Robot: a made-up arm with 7 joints. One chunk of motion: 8 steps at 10 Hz.
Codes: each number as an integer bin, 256 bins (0 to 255) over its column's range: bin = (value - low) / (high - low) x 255, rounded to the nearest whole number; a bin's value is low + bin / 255 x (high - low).
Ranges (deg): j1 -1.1..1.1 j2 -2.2..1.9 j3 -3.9..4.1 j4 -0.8..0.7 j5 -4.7..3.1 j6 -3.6..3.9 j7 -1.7..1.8
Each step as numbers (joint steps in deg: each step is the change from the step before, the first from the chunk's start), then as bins.
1 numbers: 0.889 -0.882 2.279 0.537 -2.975 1.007 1.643
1 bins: 231 82 197 227 56 157 244
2 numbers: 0.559 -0.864 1.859 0.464 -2.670 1.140 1.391
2 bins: 192 83 184 215 66 161 225
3 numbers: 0.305 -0.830 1.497 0.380 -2.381 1.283 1.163
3 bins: 163 85 172 201 76 166 209
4 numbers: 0.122 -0.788 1.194 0.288 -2.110 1.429 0.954
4 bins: 142 88 162 185 85 171 193
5 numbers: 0.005 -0.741 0.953 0.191 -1.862 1.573 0.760
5 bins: 128 91 155 168 93 176 179
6 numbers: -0.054 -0.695 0.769 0.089 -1.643 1.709 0.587
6 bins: 121 94 149 151 100 181 167
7 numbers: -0.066 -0.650 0.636 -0.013 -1.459 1.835 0.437
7 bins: 120 96 145 134 106 185 156
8 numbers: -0.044 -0.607 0.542 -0.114 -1.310 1.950 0.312
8 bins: 122 99 142 117 111 189 147
